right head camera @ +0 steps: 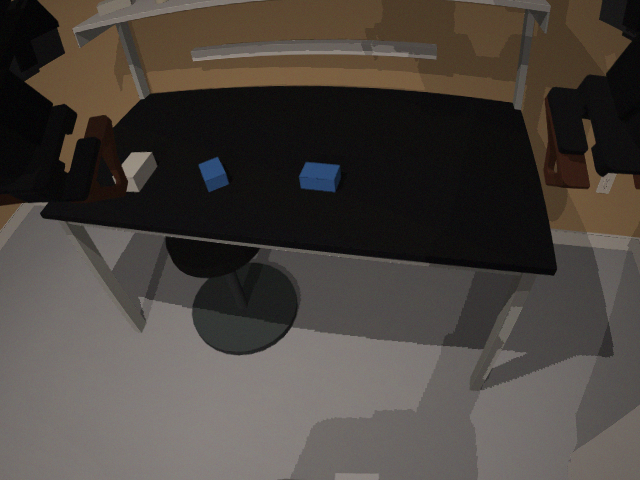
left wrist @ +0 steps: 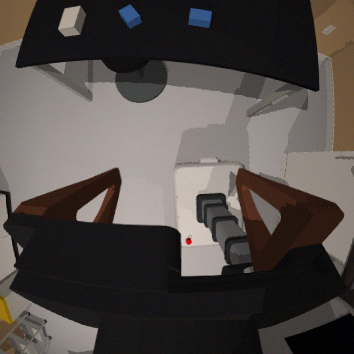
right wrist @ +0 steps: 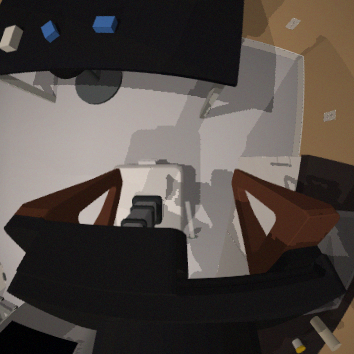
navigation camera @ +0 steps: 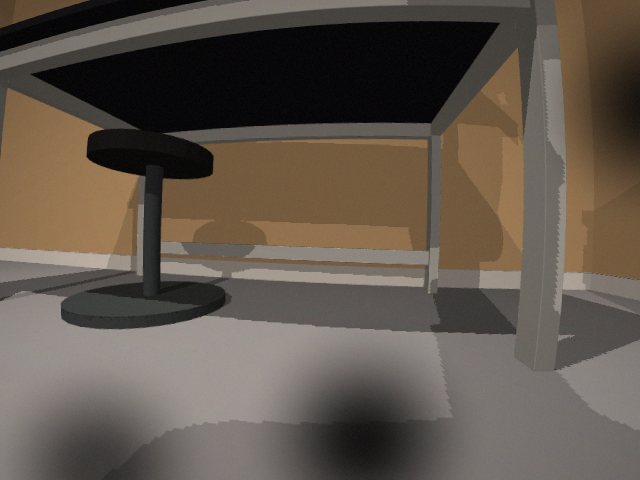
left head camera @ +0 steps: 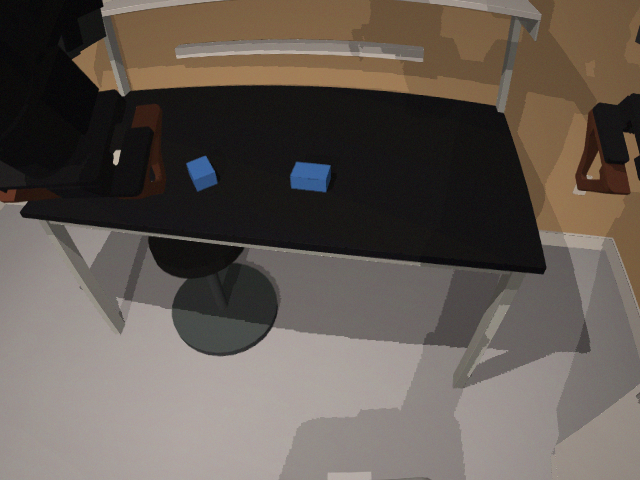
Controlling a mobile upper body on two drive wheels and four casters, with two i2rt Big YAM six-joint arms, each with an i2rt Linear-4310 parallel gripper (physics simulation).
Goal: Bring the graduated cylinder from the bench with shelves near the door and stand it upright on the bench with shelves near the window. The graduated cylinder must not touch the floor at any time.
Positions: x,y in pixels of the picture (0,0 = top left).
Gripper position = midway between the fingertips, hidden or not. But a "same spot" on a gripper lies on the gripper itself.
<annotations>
The left gripper shows in the right head camera view, in the left wrist view (178,174) and in the left head camera view; in the right wrist view it is out of frame, in the navigation camera view it is out of frame. The right gripper shows in the right head camera view (592,179), in the right wrist view and in the left head camera view; in the left wrist view it is out of frame, in the navigation camera view it is out of frame. One and the same spot on the left gripper: (left head camera: 141,148) is (right head camera: 88,157). One and the same spot on the right gripper: (left head camera: 605,126) is (right wrist: 26,250).
</annotations>
